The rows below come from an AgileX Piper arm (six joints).
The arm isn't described. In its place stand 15 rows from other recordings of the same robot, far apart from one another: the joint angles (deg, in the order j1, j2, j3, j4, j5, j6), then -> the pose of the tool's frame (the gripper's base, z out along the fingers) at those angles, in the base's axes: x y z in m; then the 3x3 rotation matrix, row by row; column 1 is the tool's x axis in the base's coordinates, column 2 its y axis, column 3 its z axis.
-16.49, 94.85, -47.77, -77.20, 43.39, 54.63 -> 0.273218, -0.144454, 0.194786; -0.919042, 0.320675, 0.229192; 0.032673, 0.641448, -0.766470; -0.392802, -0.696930, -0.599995
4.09, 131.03, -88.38, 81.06, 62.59, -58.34 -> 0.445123, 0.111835, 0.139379; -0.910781, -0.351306, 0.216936; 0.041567, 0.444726, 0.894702; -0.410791, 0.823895, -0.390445
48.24, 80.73, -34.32, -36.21, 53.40, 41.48 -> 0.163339, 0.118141, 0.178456; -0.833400, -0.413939, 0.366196; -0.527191, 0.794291, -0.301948; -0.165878, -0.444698, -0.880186
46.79, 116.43, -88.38, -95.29, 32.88, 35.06 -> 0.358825, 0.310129, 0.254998; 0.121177, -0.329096, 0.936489; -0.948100, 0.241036, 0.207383; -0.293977, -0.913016, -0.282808
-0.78, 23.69, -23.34, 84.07, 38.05, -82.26 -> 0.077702, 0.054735, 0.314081; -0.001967, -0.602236, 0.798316; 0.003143, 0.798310, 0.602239; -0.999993, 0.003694, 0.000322
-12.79, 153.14, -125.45, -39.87, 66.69, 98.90 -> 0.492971, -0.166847, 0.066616; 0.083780, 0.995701, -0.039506; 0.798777, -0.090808, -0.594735; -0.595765, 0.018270, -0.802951
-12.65, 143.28, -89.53, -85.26, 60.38, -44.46 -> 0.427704, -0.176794, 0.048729; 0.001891, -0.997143, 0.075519; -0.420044, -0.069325, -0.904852; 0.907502, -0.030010, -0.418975
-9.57, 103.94, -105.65, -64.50, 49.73, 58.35 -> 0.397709, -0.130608, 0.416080; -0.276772, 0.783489, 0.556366; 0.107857, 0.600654, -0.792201; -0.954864, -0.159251, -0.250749
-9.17, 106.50, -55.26, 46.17, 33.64, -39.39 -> 0.335239, -0.017279, 0.138030; -0.932535, 0.042670, 0.358550; 0.175547, 0.921316, 0.346929; -0.315534, 0.386465, -0.866650
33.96, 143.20, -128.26, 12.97, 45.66, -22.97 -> 0.449463, 0.320322, 0.166146; -0.508570, -0.771890, 0.381500; -0.626890, 0.635677, 0.450470; -0.590224, -0.010063, -0.807177
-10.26, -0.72, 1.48, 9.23, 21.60, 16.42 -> 0.052516, -0.004045, 0.171787; -0.210644, 0.233205, 0.949339; 0.467056, 0.877127, -0.111834; -0.858771, 0.419837, -0.293681
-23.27, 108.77, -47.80, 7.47, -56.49, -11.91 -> 0.341909, -0.157775, 0.182903; -0.061930, 0.488428, 0.870404; -0.119662, 0.862154, -0.492312; -0.990881, -0.134643, 0.005053
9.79, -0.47, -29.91, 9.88, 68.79, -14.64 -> -0.017999, 0.011666, 0.273308; -0.471135, -0.397387, 0.787474; -0.273021, 0.914622, 0.298205; -0.838744, -0.074502, -0.539406
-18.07, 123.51, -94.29, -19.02, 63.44, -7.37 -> 0.401830, -0.159009, 0.167438; -0.998733, 0.038327, -0.032615; 0.046279, 0.954070, -0.295987; 0.019772, -0.297122, -0.954635
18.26, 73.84, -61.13, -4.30, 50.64, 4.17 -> 0.246373, 0.075734, 0.315848; -0.814623, -0.263466, 0.516697; -0.242363, 0.963994, 0.109435; -0.526925, -0.036080, -0.849146
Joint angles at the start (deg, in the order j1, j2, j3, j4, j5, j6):
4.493 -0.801 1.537 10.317 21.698 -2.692
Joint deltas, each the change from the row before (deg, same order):
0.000 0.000 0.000 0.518 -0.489 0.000
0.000 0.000 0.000 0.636 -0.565 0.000
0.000 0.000 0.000 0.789 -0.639 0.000
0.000 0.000 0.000 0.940 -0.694 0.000
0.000 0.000 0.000 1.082 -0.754 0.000
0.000 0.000 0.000 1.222 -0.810 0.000
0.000 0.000 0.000 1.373 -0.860 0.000
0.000 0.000 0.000 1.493 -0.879 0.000
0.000 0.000 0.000 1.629 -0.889 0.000
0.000 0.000 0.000 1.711 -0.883 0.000
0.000 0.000 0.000 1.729 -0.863 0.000
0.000 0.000 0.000 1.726 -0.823 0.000
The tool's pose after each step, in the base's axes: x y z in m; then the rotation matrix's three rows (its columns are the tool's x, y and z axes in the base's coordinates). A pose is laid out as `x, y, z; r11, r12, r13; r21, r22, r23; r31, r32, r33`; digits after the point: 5 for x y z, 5 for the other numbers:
0.05187, 0.01028, 0.17227; -0.30097, -0.10511, 0.94782; 0.10567, 0.98411, 0.14269; -0.94776, 0.14311, -0.28508
0.05211, 0.01049, 0.17319; -0.29254, -0.10536, 0.95043; 0.11731, 0.98245, 0.14501; -0.94903, 0.15392, -0.27504
0.05236, 0.01075, 0.17423; -0.28308, -0.10569, 0.95325; 0.13165, 0.98022, 0.14777; -0.95002, 0.16733, -0.26357
0.05263, 0.01103, 0.17538; -0.27292, -0.10611, 0.95617; 0.14862, 0.97732, 0.15088; -0.95049, 0.18328, -0.25096
0.05290, 0.01132, 0.17664; -0.26196, -0.10661, 0.95917; 0.16809, 0.97365, 0.15412; -0.95033, 0.20160, -0.23713
0.05318, 0.01162, 0.17800; -0.25025, -0.10716, 0.96223; 0.19003, 0.96909, 0.15734; -0.94935, 0.22222, -0.22216
0.05346, 0.01190, 0.17946; -0.23794, -0.10776, 0.96528; 0.21457, 0.96344, 0.16044; -0.94728, 0.24530, -0.20612
0.05372, 0.01215, 0.18096; -0.22549, -0.10840, 0.96820; 0.24110, 0.95667, 0.16326; -0.94394, 0.27025, -0.18959
0.05397, 0.01238, 0.18250; -0.21310, -0.10907, 0.97092; 0.26980, 0.94854, 0.16577; -0.93904, 0.29728, -0.17270
0.05420, 0.01256, 0.18404; -0.20094, -0.10974, 0.97344; 0.29970, 0.93917, 0.16774; -0.93263, 0.32544, -0.15583
0.05441, 0.01267, 0.18554; -0.18918, -0.11034, 0.97572; 0.32966, 0.92886, 0.16896; -0.92495, 0.35362, -0.13934
0.05459, 0.01272, 0.18697; -0.17810, -0.11088, 0.97775; 0.35925, 0.91772, 0.16951; -0.91609, 0.38145, -0.12361

